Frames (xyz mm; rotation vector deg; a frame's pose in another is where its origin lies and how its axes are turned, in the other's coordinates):
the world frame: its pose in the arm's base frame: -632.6 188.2 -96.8 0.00 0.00 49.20
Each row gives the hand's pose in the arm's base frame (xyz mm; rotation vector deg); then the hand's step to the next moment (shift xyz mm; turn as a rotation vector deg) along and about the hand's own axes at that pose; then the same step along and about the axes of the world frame.
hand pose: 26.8 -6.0 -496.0 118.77 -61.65 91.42
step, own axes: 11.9 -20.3 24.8 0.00 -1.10 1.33
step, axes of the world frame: 16.3 -29.3 6.7 1.02 -1.37 -0.23
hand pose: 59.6 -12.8 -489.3 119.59 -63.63 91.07
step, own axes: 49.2 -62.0 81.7 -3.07 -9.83 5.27
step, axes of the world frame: 45.6 -99.9 29.7 10.10 -5.04 -2.53
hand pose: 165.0 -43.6 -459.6 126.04 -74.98 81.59
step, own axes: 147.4 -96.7 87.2 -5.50 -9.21 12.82
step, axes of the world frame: 38.7 -163.6 102.1 10.07 -10.26 -8.53
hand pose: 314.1 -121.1 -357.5 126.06 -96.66 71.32
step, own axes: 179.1 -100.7 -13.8 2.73 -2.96 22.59
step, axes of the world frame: -11.9 -124.7 163.4 -0.13 -19.55 -12.02
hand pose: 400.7 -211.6 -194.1 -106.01 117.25 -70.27
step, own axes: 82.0 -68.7 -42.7 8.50 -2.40 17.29
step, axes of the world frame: -29.4 -36.9 105.1 -5.30 -17.52 -6.47
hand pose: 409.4 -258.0 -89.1 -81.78 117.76 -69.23
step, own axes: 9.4 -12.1 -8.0 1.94 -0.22 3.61
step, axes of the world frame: -6.4 -2.2 15.9 -1.35 -3.56 -1.55
